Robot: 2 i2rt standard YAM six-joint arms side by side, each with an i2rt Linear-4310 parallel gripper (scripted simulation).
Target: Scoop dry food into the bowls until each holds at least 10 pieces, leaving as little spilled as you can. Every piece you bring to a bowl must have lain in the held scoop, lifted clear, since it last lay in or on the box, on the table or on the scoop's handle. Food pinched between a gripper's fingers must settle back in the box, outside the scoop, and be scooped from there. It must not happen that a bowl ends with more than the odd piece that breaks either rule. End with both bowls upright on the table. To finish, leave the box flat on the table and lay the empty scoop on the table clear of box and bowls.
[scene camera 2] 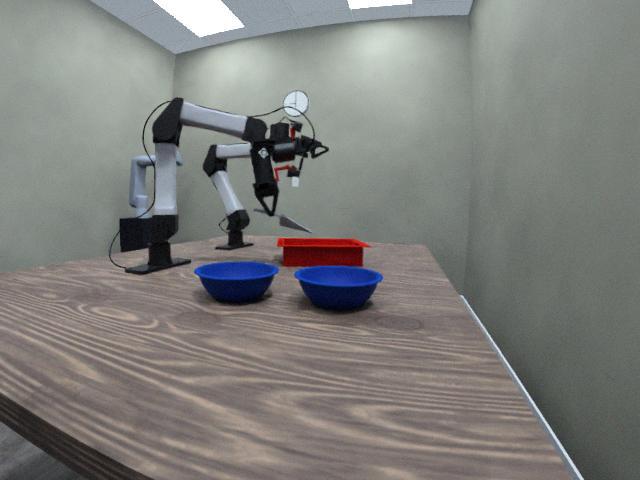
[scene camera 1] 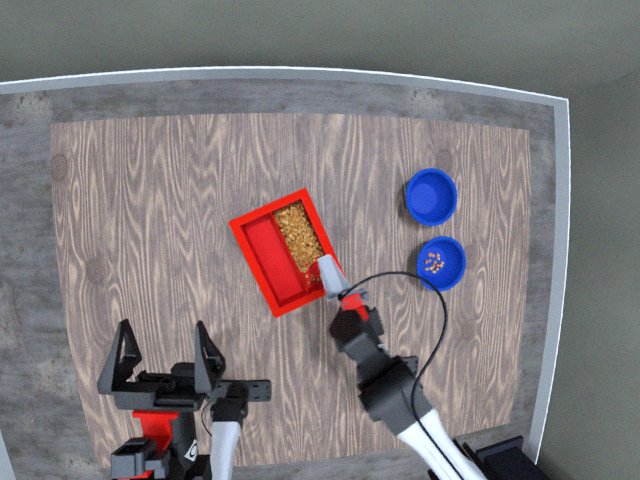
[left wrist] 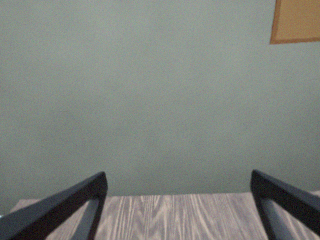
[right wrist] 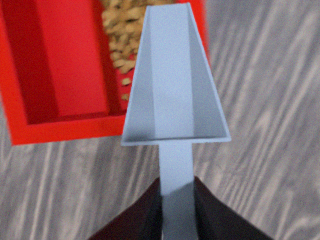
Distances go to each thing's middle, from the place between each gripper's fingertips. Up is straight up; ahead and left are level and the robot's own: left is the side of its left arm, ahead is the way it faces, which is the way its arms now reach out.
I see the red box (scene camera 1: 257,233) 130 mm ahead of my right hand (scene camera 2: 272,216), 110 mm to the left of it and 110 mm below it. The rest, counted from my right hand: grey scoop (scene camera 1: 332,280) 40 mm ahead, 10 mm to the left, 20 mm below.
My left hand (scene camera 1: 160,321) is 30 mm short of the red box, 160 mm to the left of it and 360 mm above it. Also, from my left hand: grey scoop 60 mm behind, 260 mm to the right, 270 mm below.
